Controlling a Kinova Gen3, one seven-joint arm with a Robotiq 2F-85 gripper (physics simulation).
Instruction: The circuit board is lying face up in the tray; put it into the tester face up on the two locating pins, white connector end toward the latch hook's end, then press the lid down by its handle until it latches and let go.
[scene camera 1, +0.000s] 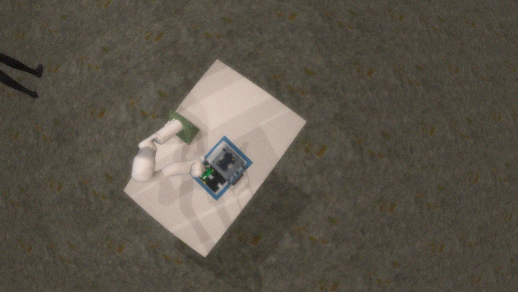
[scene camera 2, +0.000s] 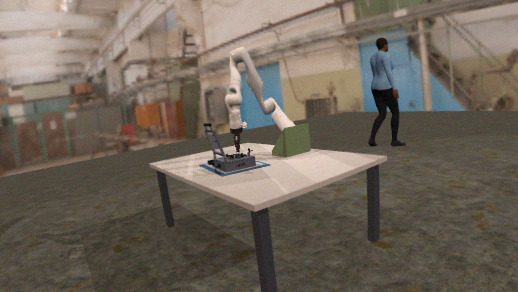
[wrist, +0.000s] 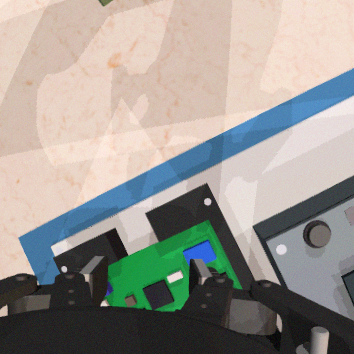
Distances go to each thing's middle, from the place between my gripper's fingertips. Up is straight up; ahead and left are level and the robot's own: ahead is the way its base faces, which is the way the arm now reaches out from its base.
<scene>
I see my gripper 20 mm short of the green circuit board (wrist: 156, 277), 20 mm to the left of it and 40 mm above it.
</scene>
